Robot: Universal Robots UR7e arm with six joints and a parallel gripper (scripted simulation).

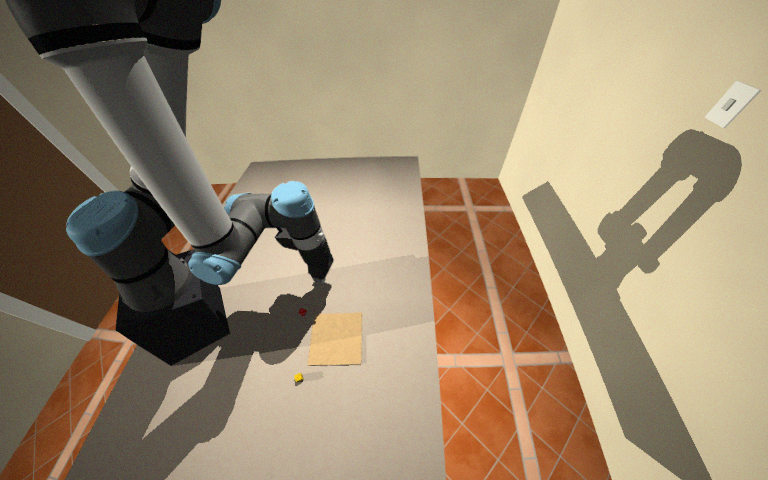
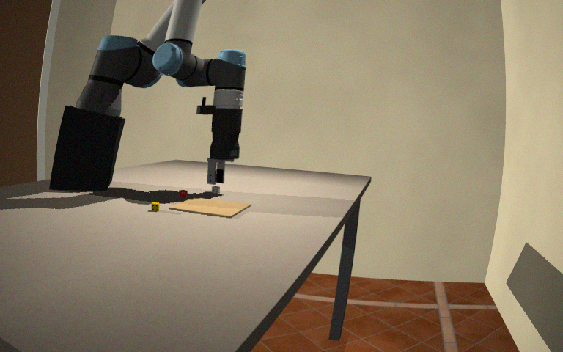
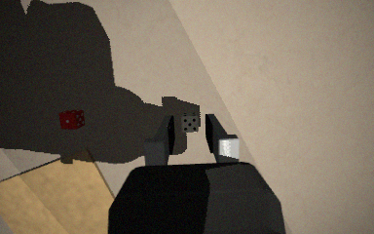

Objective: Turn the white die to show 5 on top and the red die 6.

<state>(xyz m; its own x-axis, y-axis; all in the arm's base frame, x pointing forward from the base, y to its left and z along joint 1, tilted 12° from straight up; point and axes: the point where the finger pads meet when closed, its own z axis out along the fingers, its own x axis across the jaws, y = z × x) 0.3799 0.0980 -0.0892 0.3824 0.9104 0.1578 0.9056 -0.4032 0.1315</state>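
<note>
Right now the white die is 30 mm below my hand. Also, from my hand: yellow die 280 mm to the right, 50 mm behind, 30 mm below; then red die 100 mm to the right, 50 mm behind, 30 mm below; then tan mat 190 mm to the right, 50 mm ahead, 40 mm below.
</note>
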